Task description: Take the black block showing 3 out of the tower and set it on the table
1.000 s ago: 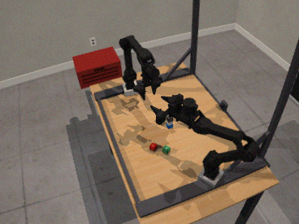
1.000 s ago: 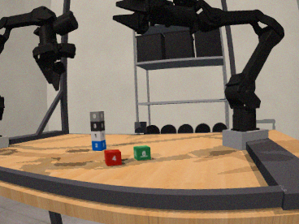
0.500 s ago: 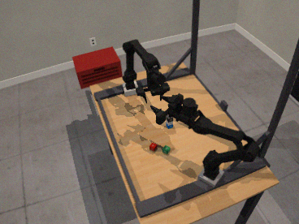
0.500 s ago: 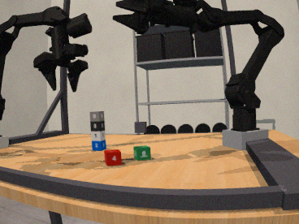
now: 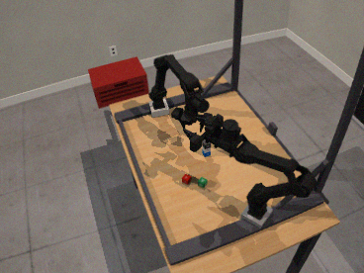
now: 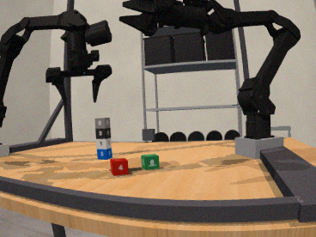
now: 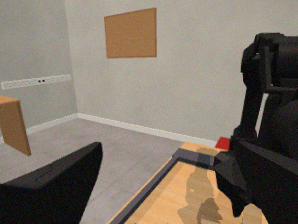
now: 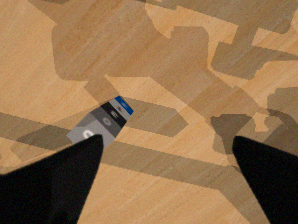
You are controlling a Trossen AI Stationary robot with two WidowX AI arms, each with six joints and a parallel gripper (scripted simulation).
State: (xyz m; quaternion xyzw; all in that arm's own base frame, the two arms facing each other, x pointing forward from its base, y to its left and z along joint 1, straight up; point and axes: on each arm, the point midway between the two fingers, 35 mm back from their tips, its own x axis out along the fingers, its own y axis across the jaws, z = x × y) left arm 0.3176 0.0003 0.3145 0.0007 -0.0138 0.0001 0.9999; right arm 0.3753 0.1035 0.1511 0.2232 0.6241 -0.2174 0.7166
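My left gripper is now 32 cm above the white block 1, 14 cm past it and 13 cm to the left of it. Also, from my left hand: dark rail (35 cm below, 21 cm ahead, 19 cm to the right).
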